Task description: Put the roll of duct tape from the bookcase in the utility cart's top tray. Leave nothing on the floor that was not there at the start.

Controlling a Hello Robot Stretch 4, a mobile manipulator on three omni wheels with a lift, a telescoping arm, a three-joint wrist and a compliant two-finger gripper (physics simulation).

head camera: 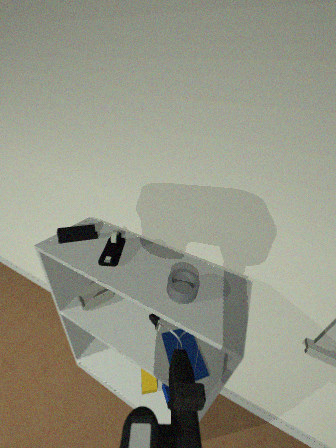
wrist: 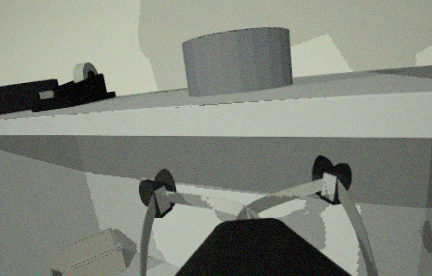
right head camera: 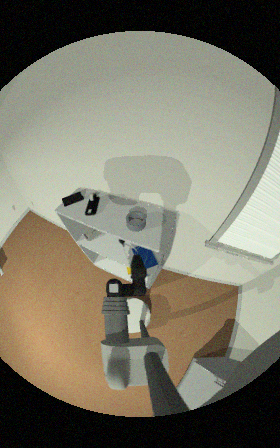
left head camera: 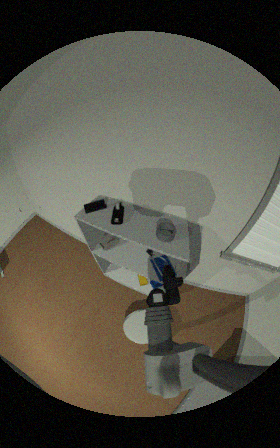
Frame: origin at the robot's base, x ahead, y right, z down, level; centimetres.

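Seen in the pictures: gripper, fingertip midpoint: (wrist: pixel 242 178); robot's base, origin of the base link: (right head camera: pixel 131 314) (left head camera: pixel 142 325).
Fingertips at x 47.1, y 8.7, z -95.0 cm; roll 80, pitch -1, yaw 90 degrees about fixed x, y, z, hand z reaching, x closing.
Note:
Offsets run from my fingertips to a thing's middle. "pt": to the spot under its first point.
The grey roll of duct tape {dx +2.9, dy +0.7, dz -10.6 cm} (head camera: pixel 183 296) (left head camera: pixel 165 238) (right head camera: pixel 136 227) (wrist: pixel 237 62) stands on the top board of the white bookcase (head camera: pixel 145 277) (left head camera: pixel 142 230) (right head camera: pixel 112 215) (wrist: pixel 300 119), right of the middle. My gripper (wrist: pixel 242 178) is open and empty, its two fingertips wide apart. In the wrist view the fingertips show below the top board's front edge, with the tape above and behind them, apart from both. In the head view the arm hides part of the gripper. The utility cart cannot be made out for certain.
A black tape dispenser {dx +19.2, dy -26.0, dz -11.6 cm} (head camera: pixel 111 254) (wrist: pixel 75 96) and a black block {dx +25.9, dy -42.0, dz -10.9 cm} (head camera: pixel 77 233) (wrist: pixel 20 96) lie at the top board's left. Blue {pt dx -3.8, dy +12.3, dz +32.6 cm} (head camera: pixel 196 369), yellow {dx +10.2, dy -6.6, dz +85.6 cm} (head camera: pixel 148 384) and beige {dx +27.1, dy -39.3, dz +29.8 cm} (wrist: pixel 95 250) things are on lower shelves. A white round thing (left head camera: pixel 134 327) is near the bookcase.

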